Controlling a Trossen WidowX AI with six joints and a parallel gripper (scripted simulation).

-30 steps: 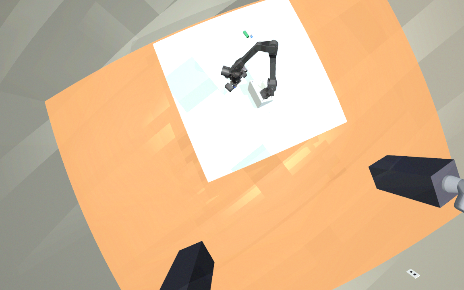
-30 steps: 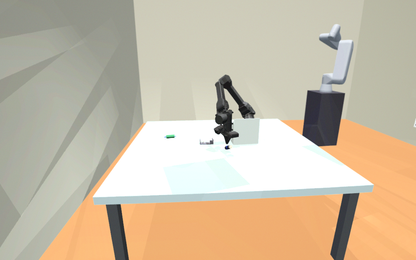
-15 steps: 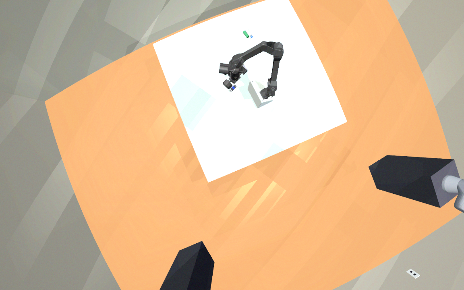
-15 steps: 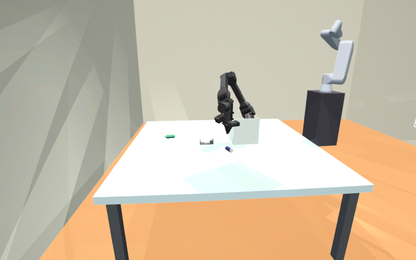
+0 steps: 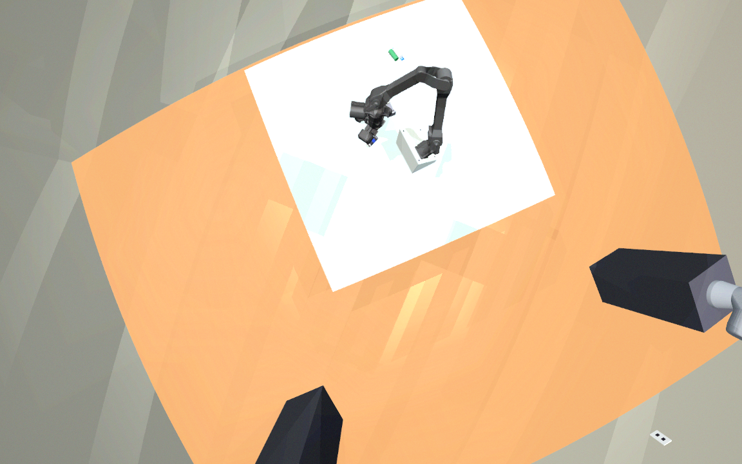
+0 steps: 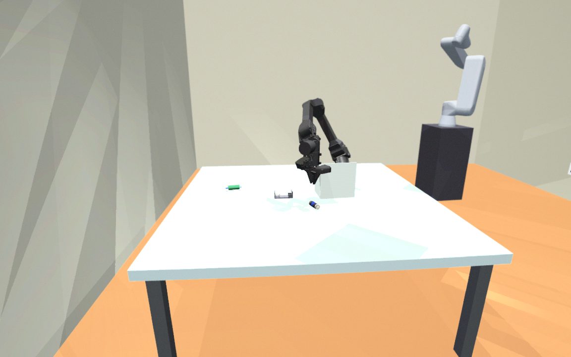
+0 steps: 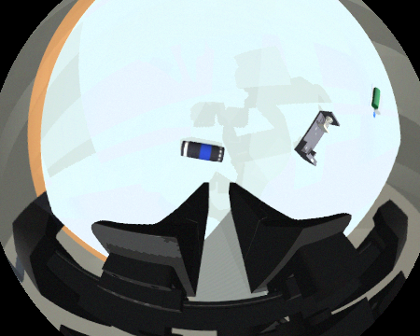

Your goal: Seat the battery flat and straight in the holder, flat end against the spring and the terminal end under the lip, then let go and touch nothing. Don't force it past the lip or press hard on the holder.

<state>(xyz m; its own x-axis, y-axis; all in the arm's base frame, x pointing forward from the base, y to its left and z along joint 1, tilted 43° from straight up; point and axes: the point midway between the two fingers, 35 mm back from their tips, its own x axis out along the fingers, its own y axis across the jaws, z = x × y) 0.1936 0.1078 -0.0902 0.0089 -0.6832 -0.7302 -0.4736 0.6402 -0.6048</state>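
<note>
My gripper tip is 100 mm above the battery, 20 mm to the right of it and 10 mm past it.
</note>
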